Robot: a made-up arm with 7 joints.
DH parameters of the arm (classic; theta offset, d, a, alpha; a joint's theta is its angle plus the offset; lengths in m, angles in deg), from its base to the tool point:
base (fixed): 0 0.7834 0.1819 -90
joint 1: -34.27 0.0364 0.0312 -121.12
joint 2: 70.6 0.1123 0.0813 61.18
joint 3: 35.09 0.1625 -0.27 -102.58
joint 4: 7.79 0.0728 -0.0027 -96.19
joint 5: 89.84 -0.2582 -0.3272 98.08
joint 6: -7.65 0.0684 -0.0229 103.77
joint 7: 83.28 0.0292 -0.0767 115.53
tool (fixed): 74.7 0.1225 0 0
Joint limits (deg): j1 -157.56..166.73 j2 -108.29..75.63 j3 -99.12..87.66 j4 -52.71..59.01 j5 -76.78..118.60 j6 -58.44..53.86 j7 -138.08..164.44
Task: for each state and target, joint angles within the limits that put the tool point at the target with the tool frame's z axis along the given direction. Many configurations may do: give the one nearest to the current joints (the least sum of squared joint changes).
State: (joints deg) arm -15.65 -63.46 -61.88 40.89 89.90 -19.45 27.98
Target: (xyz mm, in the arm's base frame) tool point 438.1 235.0 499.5 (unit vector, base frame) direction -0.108 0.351 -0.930
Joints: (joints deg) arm 12.34 -81.65 -66.76 31.11 112.83 -47.88 49.42
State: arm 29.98 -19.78 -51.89 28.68 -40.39 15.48 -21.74
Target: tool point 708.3 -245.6 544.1 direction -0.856 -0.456 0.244
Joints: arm -2.49 -38.82 -87.60 55.07 -66.06 30.96 34.78
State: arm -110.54 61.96 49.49 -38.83 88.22 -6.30 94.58
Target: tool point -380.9 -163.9 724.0 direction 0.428 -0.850 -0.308
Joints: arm -149.71 43.91 63.24 -52.71 62.35 13.13 56.78
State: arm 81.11 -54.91 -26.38 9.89 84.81 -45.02 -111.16
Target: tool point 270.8 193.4 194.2 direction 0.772 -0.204 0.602
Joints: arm 51.84 -54.43 -58.34 -36.14 98.65 -24.55 -138.08
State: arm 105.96 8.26 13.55 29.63 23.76 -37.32 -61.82
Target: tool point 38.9 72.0 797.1 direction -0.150 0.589 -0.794
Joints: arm 111.74 19.49 42.97 59.01 71.30 -52.10 -62.34
